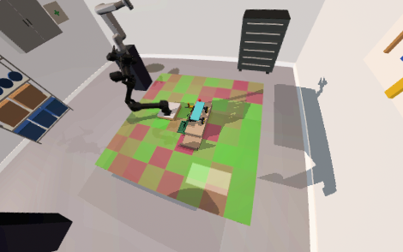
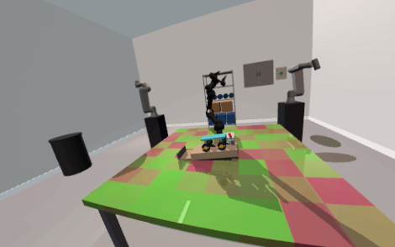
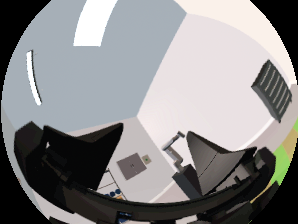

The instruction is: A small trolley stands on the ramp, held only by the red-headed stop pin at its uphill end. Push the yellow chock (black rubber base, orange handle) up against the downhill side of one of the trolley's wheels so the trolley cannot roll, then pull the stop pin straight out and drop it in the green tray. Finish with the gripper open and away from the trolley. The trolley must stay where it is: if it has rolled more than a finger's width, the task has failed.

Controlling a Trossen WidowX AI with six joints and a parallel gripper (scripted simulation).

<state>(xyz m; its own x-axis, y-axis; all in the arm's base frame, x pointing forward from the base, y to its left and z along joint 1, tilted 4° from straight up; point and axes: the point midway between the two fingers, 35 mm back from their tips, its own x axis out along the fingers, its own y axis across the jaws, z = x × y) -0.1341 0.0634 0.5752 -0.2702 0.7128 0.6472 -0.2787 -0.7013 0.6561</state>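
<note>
Now: gripper tip 380 mm short of the yellow chock, 60 mm to the right of it and 610 mm above it. Round my gripper tip: red-headed stop pin 490 mm ahead, 30 mm to the left, 500 mm below; green tray 370 mm ahead, 190 mm to the right, 640 mm below; trolley 500 mm ahead, 90 mm to the right, 520 mm below.
</note>
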